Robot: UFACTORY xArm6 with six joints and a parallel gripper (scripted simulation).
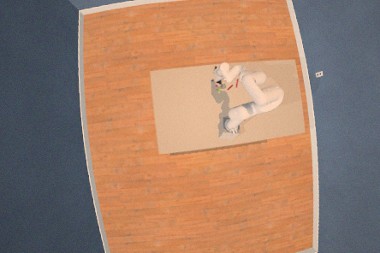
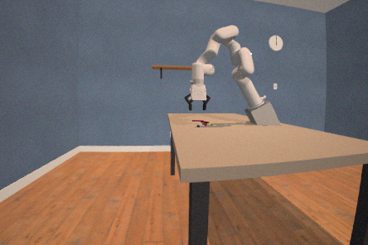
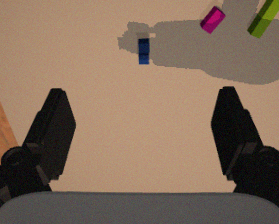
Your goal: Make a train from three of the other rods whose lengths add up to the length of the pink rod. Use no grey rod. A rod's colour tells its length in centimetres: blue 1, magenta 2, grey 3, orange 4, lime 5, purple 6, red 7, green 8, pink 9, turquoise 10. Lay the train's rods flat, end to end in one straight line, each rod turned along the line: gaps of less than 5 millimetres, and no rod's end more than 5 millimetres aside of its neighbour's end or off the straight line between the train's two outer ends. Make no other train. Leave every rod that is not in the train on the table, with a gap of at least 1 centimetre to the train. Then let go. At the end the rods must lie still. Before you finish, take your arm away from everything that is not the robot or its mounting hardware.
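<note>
Now: hand 100 mm past the red rod, 150 mm to the left of it and 110 mm above it. Round my hand: lime rod: 110 mm behind, 30 mm to the right, 110 mm below; then grey rod: 70 mm behind, 70 mm to the right, 110 mm below; then magenta rod: 60 mm behind, 20 mm to the right, 110 mm below.
</note>
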